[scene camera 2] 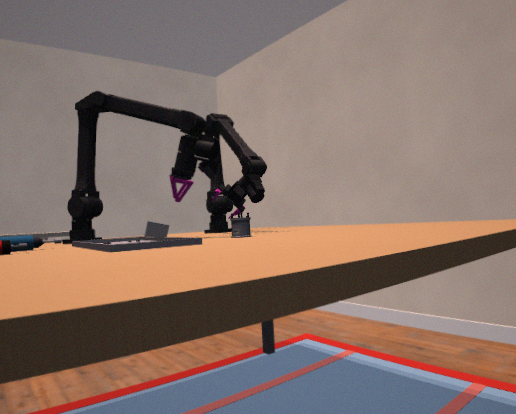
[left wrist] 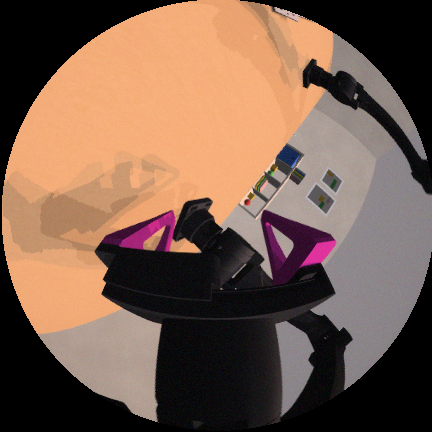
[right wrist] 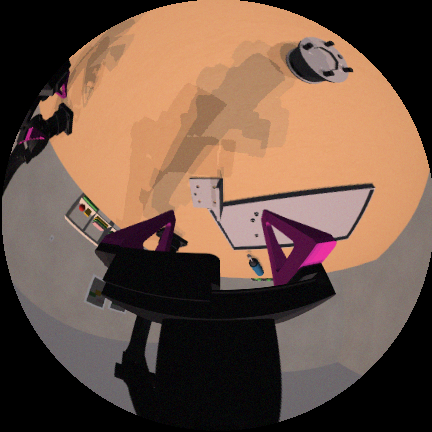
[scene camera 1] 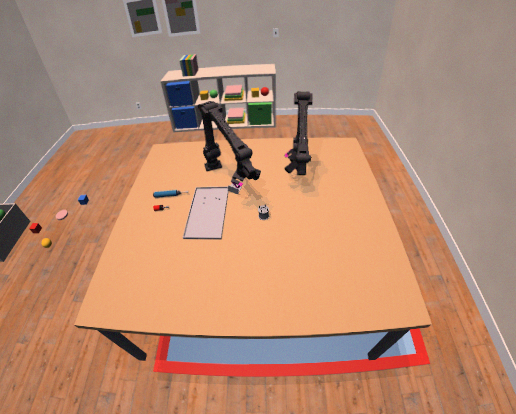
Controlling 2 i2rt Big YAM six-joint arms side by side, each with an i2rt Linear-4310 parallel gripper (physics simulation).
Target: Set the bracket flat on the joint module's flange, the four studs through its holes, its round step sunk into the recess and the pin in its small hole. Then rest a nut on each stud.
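Frame: origin at the left arm's base, x up, y left, z back, level; centimetres.
Where they show: left gripper, between the fingertips: (scene camera 2: 220, 210) (left wrist: 217, 214) (scene camera 1: 290, 161); right gripper, between the fingertips: (scene camera 2: 176, 200) (right wrist: 217, 214) (scene camera 1: 240, 181); left arm's base, origin of its link: (scene camera 2: 219, 232) (left wrist: 189, 217) (right wrist: 65, 117); right arm's base, origin of its link: (left wrist: 307, 71) (scene camera 1: 213, 166).
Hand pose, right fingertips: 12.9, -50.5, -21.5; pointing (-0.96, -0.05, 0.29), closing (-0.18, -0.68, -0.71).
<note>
Things, the pixels of their top centre, and the offset from my right fingertips, as dx, dy, dz. "spot": a spot on its surface instead. Level surfaces: height alone.
- joint module, centre of its top: (scene camera 2: 240, 213) (scene camera 1: 263, 207) -5.4, +6.6, -20.1
- shallow tray, centre of its top: (scene camera 2: 128, 239) (right wrist: 296, 227) (scene camera 1: 207, 209) -11.3, -23.4, -3.6
- blue screwdriver, a spot on its surface: (right wrist: 256, 267) spot: -9.1, -41.1, +18.6
- smaller red tool, centre of its top: (scene camera 2: 5, 240) (scene camera 1: 160, 205) -9.4, -50.2, +9.7
- table, height of its surface: dx -12.8
The grey L-shaped bracket (scene camera 1: 234, 189) (scene camera 2: 157, 230) (right wrist: 202, 193) stands at the tray's near-robot corner, looking slightly tilted in scene camera 2. Whether it touches the rim is unclear. My right gripper (scene camera 2: 179, 200) (right wrist: 217, 214) is open above it, with nothing between its fingers. My left gripper (left wrist: 217, 214) is open and empty, off beyond the joint module. The joint module (scene camera 1: 263, 213) (scene camera 2: 241, 228) (right wrist: 319, 61) stands upright on the table, its studs pointing up. Several small dark nuts (scene camera 1: 204, 198) (right wrist: 256, 214) lie in the shallow tray (scene camera 1: 206, 222) (scene camera 2: 185, 242) (right wrist: 320, 215).
A blue screwdriver (scene camera 1: 166, 193) (right wrist: 256, 267) and a smaller red tool (scene camera 1: 158, 207) (scene camera 2: 4, 247) lie beside the tray on the table (scene camera 1: 260, 280). The bracket and the joint module stand apart. A shelf unit (scene camera 1: 220, 73) stands against the wall behind the arms.
</note>
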